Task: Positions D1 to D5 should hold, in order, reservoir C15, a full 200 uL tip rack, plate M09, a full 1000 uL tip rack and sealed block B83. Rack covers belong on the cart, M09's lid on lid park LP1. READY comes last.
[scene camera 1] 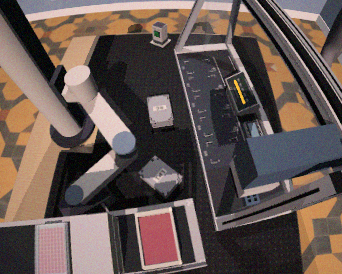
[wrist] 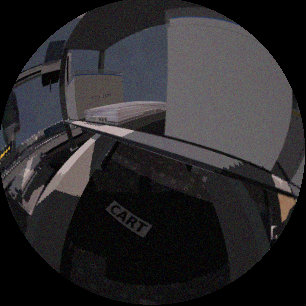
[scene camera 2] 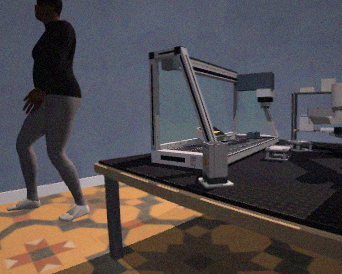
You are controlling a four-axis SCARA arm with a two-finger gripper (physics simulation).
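Note:
In the wrist view, my gripper [wrist: 147,134] is empty; its fingers stand at their narrow setting with a gap between them. It is in front of a shelf edge [wrist: 116,129]. A flat clear plate marked M09 [wrist: 125,111] lies on that shelf, between a light box [wrist: 97,92] at the left and a large grey box [wrist: 227,95] at the right. The box labels are too blurred to read. In scene camera 1, lid park LP1 [scene camera 1: 161,175] lies tilted in the picture, its top bare. The deck [scene camera 1: 199,107] shows bare corner brackets.
A CART label [wrist: 128,219] shows below the shelf. The RG pad [scene camera 1: 160,109] lies beyond LP1. A pink gridded rack [scene camera 1: 51,247] and a red-topped tray [scene camera 1: 158,239] are near the front. A small device [scene camera 1: 160,32] [scene camera 2: 215,162] stands at the table's end. A blue-grey head [scene camera 1: 295,152] overhangs the deck.

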